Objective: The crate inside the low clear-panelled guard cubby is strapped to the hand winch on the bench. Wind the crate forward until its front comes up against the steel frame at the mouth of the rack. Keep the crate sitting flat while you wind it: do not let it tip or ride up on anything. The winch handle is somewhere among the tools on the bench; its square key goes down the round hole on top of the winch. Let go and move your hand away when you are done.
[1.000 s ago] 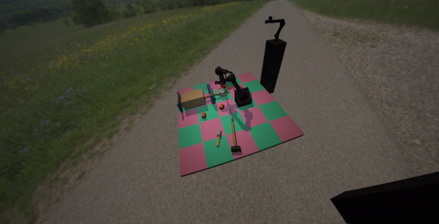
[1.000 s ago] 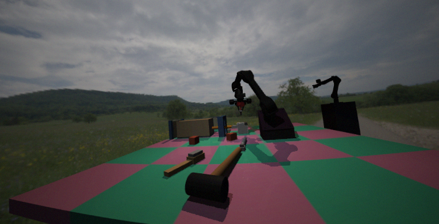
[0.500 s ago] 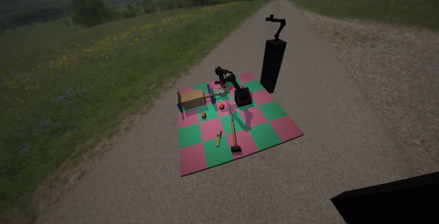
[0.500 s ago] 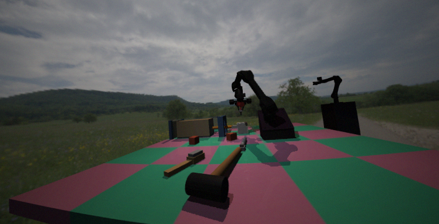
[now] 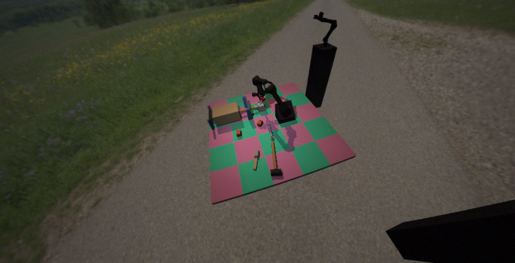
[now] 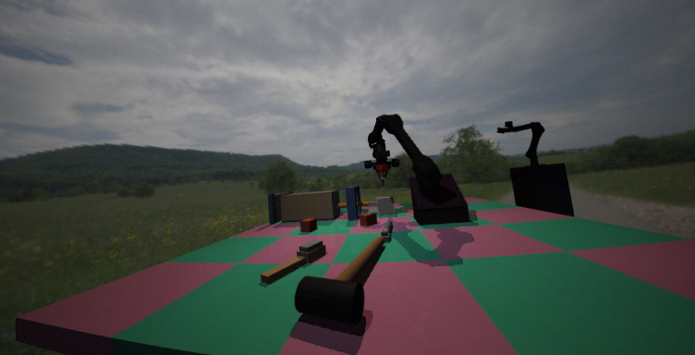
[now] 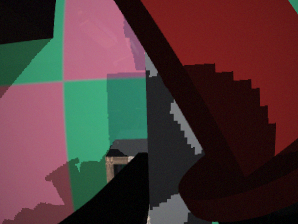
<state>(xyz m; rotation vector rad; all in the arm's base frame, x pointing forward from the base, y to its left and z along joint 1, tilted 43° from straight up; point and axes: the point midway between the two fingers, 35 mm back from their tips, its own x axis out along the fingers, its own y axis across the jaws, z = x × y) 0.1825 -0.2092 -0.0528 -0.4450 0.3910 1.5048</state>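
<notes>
Now: gripper tip 4 cm to the right of the red knob and 4 cm below it. Also, from my gripper tip: grey winch (16 cm below, 8 cm to the right, 1 cm behind); then frame (16 cm ahead, 9 cm below, 6 cm to the right); then winch handle (2 cm above).
</notes>
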